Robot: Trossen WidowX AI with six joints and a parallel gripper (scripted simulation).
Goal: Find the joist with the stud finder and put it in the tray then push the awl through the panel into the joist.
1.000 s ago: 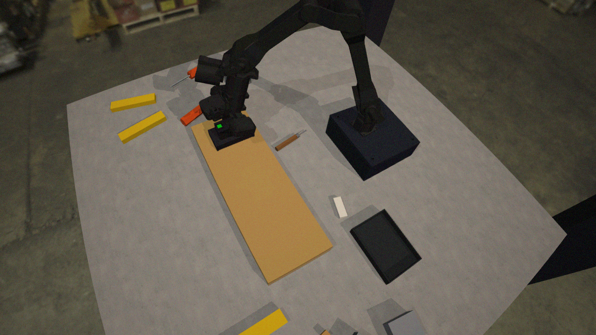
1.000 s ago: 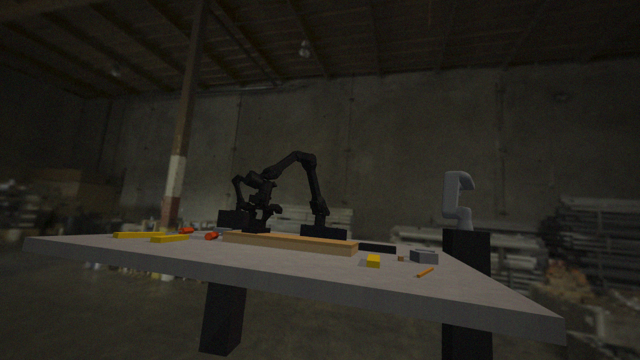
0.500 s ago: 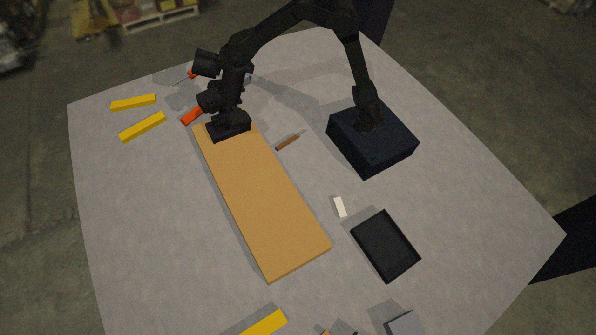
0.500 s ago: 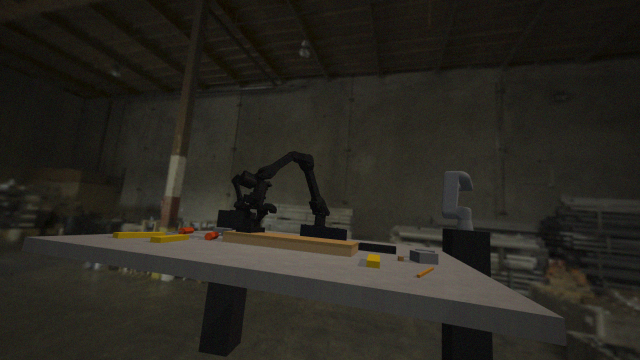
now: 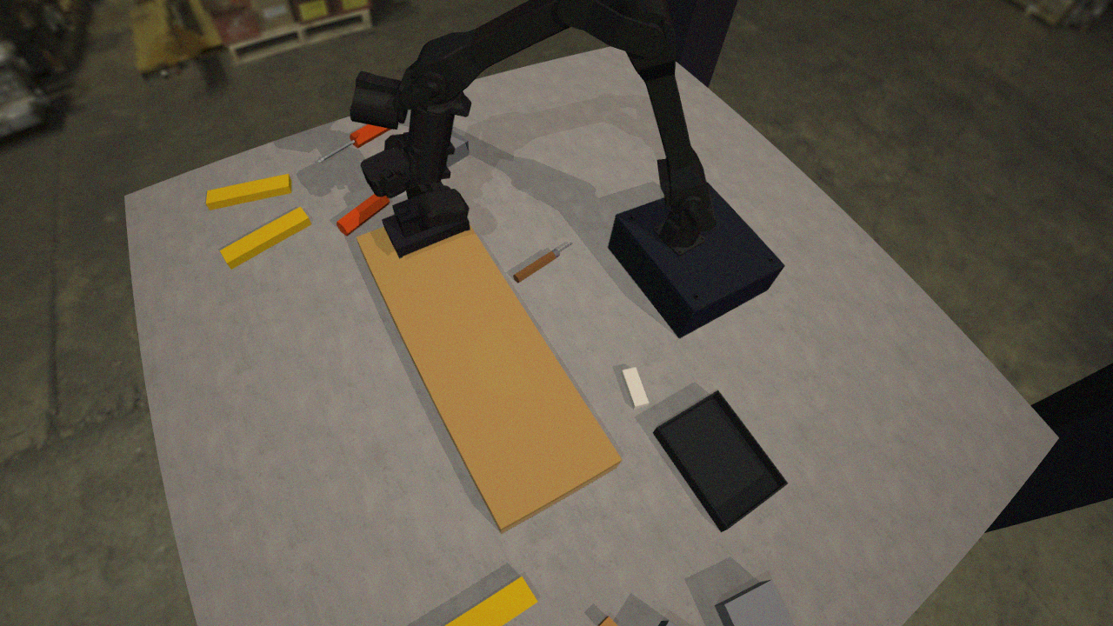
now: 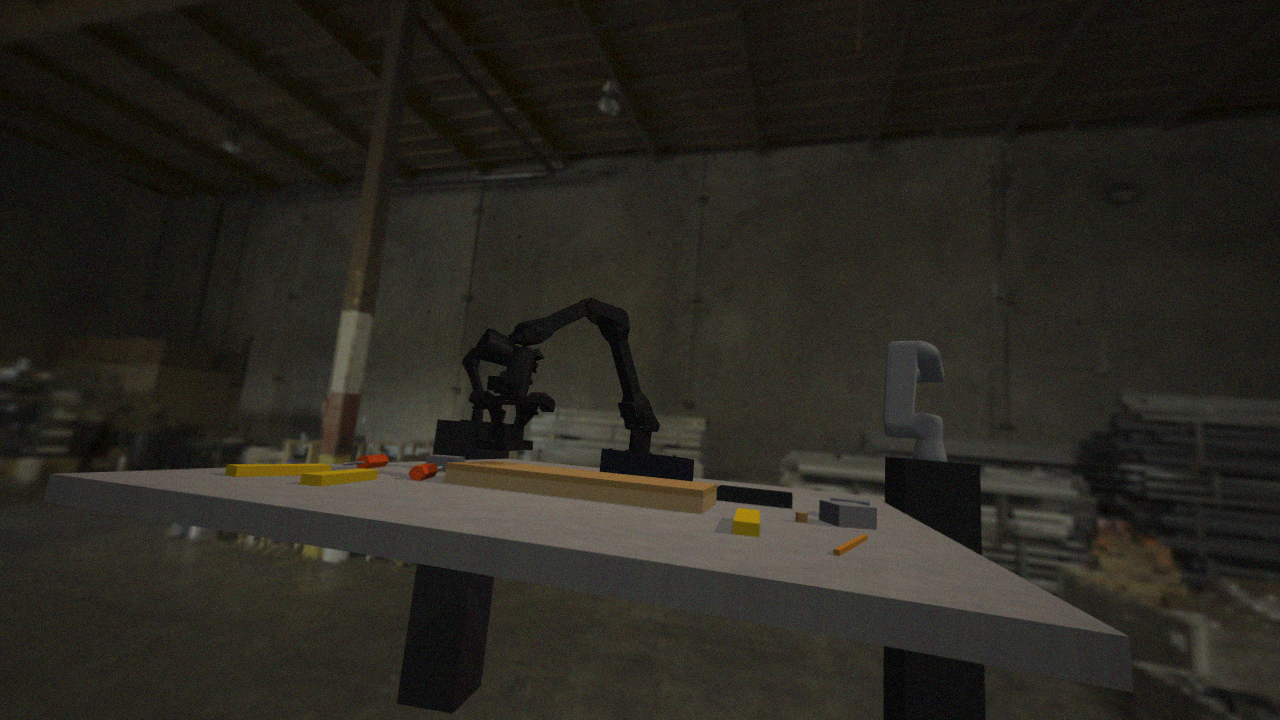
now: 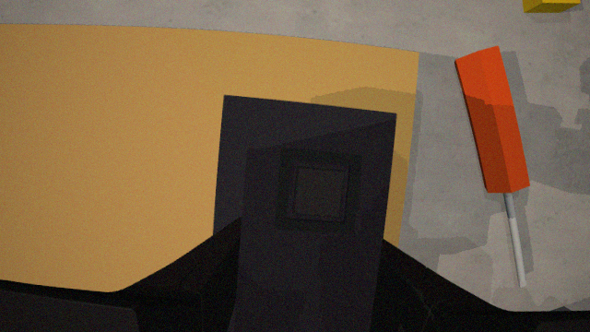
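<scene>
Right now my gripper tip is 16 cm past the tray, 54 cm to the right of it and 8 cm above it. Round my gripper tip: square light 2 cm ahead, 3 cm above; stud finder 1 cm ahead, 2 cm above; awl 17 cm behind, 12 cm to the left, 9 cm below.
</scene>
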